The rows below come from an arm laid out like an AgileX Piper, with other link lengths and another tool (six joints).
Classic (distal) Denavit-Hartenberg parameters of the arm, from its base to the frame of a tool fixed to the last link. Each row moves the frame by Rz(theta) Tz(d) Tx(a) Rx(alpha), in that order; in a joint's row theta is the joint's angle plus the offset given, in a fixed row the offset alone. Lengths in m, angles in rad.
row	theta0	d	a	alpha
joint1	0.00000	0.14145	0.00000	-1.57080
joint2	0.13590	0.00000	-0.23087	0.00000
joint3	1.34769	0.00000	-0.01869	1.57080
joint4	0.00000	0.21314	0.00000	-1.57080
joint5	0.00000	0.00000	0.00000	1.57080
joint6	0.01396	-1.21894	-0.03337	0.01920
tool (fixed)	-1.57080	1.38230	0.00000	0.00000
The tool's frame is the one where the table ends.
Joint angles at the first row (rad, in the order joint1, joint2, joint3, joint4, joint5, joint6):
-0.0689, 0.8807, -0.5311, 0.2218, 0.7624, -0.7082
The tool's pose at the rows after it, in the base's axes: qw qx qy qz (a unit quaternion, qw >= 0); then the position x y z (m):
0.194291 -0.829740 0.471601 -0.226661 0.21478 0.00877 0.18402
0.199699 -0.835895 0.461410 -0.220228 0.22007 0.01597 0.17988
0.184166 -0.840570 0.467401 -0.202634 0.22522 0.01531 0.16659
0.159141 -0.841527 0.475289 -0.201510 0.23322 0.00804 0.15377
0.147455 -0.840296 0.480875 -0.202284 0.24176 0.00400 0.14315
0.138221 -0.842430 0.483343 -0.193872 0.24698 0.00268 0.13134
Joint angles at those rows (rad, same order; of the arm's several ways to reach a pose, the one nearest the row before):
-0.0517, 0.8881, -0.5129, 0.2367, 0.7145, -0.7423
-0.0187, 0.9281, -0.5129, 0.2529, 0.6795, -0.7516
-0.0070, 1.0001, -0.5129, 0.2333, 0.6516, -0.7302
-0.0070, 1.0804, -0.5129, 0.1730, 0.5934, -0.6872
-0.0070, 1.1557, -0.5129, 0.1463, 0.5263, -0.6650
-0.0070, 1.2242, -0.5129, 0.1413, 0.4819, -0.6640

